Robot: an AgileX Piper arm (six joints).
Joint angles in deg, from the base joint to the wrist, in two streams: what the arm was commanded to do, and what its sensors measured. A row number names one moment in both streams.
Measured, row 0:
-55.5, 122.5, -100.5, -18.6, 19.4, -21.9
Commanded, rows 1 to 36:
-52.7, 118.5, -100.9, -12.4, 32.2, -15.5
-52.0, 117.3, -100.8, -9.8, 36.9, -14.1
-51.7, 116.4, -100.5, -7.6, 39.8, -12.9
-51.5, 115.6, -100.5, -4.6, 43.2, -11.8
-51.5, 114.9, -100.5, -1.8, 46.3, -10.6
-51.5, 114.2, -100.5, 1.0, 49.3, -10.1
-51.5, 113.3, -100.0, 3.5, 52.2, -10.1
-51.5, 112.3, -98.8, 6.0, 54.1, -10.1
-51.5, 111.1, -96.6, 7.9, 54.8, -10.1
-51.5, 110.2, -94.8, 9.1, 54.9, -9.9
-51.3, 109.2, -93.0, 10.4, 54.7, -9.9
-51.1, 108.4, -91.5, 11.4, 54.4, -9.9
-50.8, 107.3, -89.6, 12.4, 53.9, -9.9
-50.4, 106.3, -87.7, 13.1, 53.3, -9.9
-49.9, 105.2, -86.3, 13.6, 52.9, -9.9
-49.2, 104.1, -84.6, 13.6, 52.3, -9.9
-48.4, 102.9, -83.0, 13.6, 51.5, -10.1
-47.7, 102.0, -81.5, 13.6, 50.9, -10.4
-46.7, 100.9, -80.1, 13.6, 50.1, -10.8
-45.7, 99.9, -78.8, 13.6, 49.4, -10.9
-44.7, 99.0, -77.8, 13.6, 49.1, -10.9
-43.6, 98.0, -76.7, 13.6, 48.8, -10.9
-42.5, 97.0, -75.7, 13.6, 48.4, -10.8
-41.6, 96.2, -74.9, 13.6, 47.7, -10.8
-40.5, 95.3, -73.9, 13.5, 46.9, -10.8
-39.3, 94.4, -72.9, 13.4, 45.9, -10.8
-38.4, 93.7, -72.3, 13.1, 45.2, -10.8
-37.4, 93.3, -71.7, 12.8, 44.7, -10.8
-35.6, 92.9, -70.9, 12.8, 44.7, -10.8
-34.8, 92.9, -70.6, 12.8, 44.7, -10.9
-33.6, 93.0, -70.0, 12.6, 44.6, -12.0
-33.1, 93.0, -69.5, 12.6, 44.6, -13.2
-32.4, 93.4, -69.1, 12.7, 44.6, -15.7
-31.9, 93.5, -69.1, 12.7, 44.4, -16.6
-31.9, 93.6, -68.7, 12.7, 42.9, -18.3
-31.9, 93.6, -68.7, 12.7, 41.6, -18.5
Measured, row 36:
-32.3, 93.7, -69.3, 13.2, 44.8, -15.3
